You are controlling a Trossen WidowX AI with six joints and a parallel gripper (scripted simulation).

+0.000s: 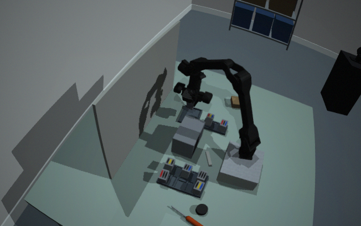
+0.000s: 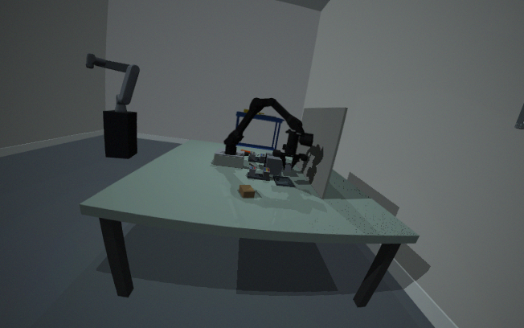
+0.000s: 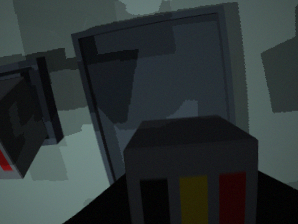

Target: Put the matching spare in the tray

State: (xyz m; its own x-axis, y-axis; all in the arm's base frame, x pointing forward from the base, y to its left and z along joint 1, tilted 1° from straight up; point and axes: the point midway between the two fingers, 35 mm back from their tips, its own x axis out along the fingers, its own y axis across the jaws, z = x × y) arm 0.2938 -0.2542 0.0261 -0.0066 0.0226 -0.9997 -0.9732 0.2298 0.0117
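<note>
Now: gripper tip 7 cm above the tray, 1 cm to the right of it and 1 cm past it. From my gripper tip the other things lie so: tall grey panel (21 cm ahead, 15 cm above, 14 cm to the left); mounted unit (20 cm to the left, 2 cm below, 1 cm behind); striped spare (11 cm behind, 4 cm to the left, 3 cm below).
</note>
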